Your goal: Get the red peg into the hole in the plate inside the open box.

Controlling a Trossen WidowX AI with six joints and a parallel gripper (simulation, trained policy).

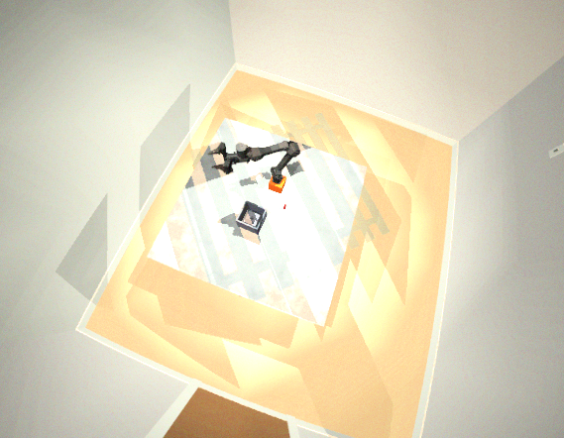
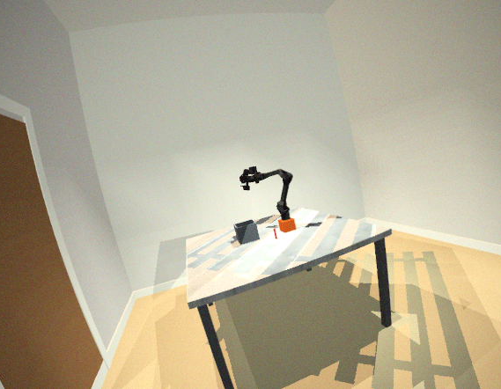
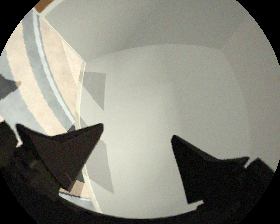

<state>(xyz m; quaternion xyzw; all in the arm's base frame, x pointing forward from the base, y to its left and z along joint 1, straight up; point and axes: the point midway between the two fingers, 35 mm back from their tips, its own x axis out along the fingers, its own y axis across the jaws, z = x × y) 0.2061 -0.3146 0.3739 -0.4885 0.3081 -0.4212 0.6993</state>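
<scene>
My gripper tip is now 47 cm to the right of the red peg, 42 cm above it and 6 cm past it. Round my gripper tip: pale plate 42 cm below, 28 cm to the left, 12 cm ahead.
</scene>
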